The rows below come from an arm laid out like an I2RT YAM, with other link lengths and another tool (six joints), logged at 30 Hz.
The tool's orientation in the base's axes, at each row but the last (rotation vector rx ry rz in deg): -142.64 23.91 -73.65; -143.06 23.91 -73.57; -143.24 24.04 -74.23; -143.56 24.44 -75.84; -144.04 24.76 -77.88; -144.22 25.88 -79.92; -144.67 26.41 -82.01; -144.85 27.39 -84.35; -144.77 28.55 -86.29; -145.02 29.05 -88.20; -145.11 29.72 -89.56; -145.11 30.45 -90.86; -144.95 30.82 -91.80
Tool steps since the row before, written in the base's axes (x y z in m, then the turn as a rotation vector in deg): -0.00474 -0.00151 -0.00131 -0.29 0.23 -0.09; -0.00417 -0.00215 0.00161 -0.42 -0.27 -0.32; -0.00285 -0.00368 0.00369 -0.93 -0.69 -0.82; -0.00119 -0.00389 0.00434 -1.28 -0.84 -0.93; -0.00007 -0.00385 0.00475 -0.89 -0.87 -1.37; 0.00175 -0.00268 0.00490 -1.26 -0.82 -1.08; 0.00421 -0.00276 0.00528 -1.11 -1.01 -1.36; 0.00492 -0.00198 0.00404 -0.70 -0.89 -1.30; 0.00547 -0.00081 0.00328 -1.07 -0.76 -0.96; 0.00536 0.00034 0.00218 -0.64 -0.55 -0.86; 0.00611 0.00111 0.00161 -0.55 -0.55 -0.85; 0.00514 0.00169 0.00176 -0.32 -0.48 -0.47; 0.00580 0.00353 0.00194 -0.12 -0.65 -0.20
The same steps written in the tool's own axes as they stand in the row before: -0.00300 0.00244 -0.00339 -0.32 -0.14 -0.16; -0.00031 0.00182 -0.00460 -0.36 0.42 -0.20; 0.00257 0.00228 -0.00484 -0.85 1.06 -0.40; 0.00411 0.00211 -0.00375 -1.07 1.28 -0.65; 0.00505 0.00189 -0.00289 -1.19 1.41 -0.09; 0.00570 0.00053 -0.00120 -1.17 1.33 -0.55; 0.00724 0.00015 0.00087 -1.25 1.57 -0.28; 0.00625 -0.00031 0.00229 -1.06 1.36 0.04; 0.00539 -0.00134 0.00324 -0.99 1.21 -0.45; 0.00396 -0.00209 0.00368 -0.79 0.90 -0.13; 0.00346 -0.00286 0.00458 -0.75 0.87 -0.05; 0.00294 -0.00327 0.00361 -0.36 0.65 -0.03; 0.00267 -0.00521 0.00395 0.01 0.69 0.05
